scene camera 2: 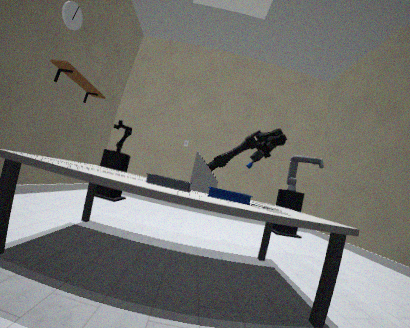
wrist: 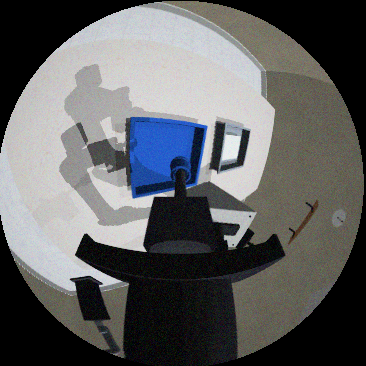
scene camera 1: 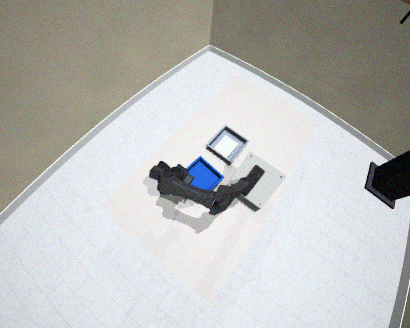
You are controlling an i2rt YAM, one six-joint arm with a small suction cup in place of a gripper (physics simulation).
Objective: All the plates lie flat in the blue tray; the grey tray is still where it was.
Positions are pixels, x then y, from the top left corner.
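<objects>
My suction cup [wrist: 178,161] holds nothing. The cup is 22 cm from the middle of a blue tray [scene camera 1: 206,176] and hangs above it.
</objects>
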